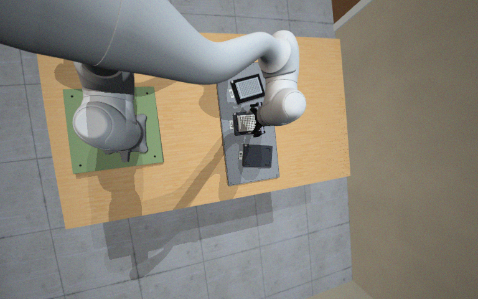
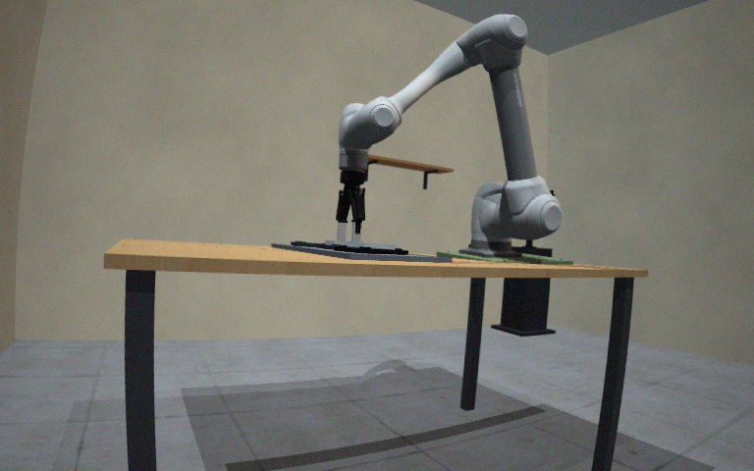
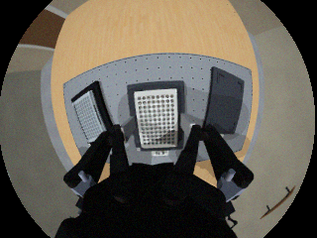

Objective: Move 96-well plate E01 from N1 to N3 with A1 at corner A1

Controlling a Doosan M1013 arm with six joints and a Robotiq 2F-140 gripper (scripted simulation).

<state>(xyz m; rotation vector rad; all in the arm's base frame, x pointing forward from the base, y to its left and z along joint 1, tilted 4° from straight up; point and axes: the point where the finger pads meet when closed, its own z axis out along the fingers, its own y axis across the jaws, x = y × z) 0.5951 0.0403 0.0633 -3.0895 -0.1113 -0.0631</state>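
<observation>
The 96-well plate lies 20 mm below my hand. Also, from my hand: label (170 mm to the right, 50 mm behind, 40 mm below); nest (40 mm below).
</observation>
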